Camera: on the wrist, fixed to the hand. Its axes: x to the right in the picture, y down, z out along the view.
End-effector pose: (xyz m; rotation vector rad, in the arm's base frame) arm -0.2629 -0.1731 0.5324 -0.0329 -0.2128 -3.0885
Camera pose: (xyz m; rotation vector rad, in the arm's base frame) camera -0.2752 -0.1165 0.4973 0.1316 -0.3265 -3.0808
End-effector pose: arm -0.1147 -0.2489 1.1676 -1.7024 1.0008 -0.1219
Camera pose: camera -0.0898 -0.2727 1.2259 -1.6469 1.0490 -0.2557
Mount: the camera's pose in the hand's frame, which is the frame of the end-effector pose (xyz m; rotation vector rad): 0.0089 -0.0614 -0.0272 0.0759 0.1038 -0.0127
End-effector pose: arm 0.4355 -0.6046 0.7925 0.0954 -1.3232 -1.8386
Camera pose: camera 0.4078 -0.6257 0.7344 0.2369 -1.3223 -1.7698
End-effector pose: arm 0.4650 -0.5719 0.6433 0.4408 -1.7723 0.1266
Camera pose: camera 0.5103 -0.6219 0.6495 0.4916 -1.6665 0.2048
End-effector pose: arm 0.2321 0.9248 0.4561 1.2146 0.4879 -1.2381
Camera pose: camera 0.1885 0.9534 0.4129 1.3469 0.5294 -1.2178
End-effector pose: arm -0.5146 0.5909 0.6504 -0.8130 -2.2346 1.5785
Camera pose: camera -0.5245 0.6022 0.7165 -0.8380 -2.0907 1.5679
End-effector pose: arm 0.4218 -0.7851 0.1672 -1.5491 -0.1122 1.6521
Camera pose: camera 0.4771 -0.7531 0.1898 -1.5698 -0.0041 1.5453
